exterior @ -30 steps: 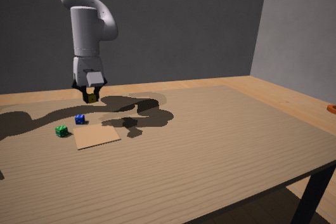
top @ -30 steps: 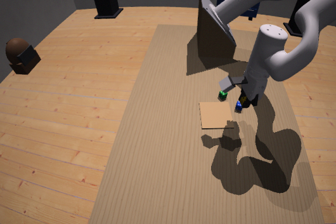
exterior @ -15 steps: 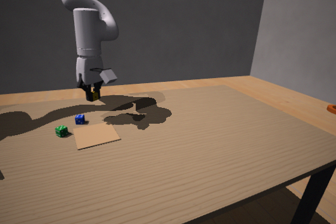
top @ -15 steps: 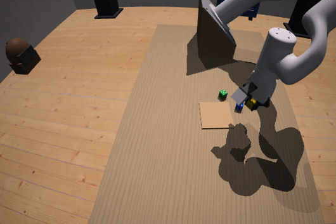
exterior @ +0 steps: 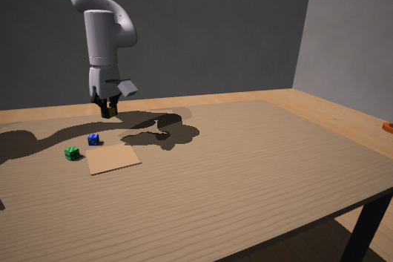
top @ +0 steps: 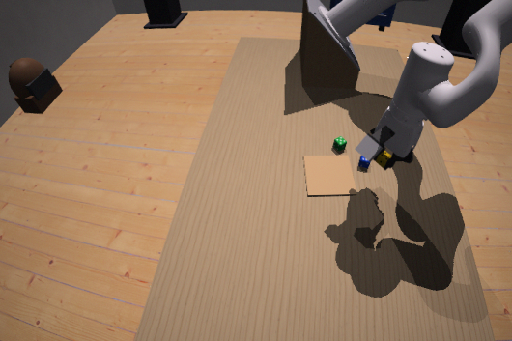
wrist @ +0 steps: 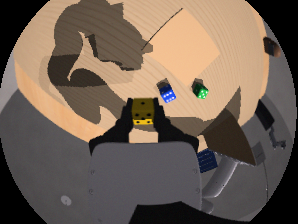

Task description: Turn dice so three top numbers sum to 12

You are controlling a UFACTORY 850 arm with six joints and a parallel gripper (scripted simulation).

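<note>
The yellow die is 1 cm below my hand. Round my hand: tan mat: 13 cm to the right, 10 cm below; blue die: 9 cm below, 6 cm behind, 2 cm to the right; green die: 12 cm behind, 10 cm to the right, 9 cm below.
</note>
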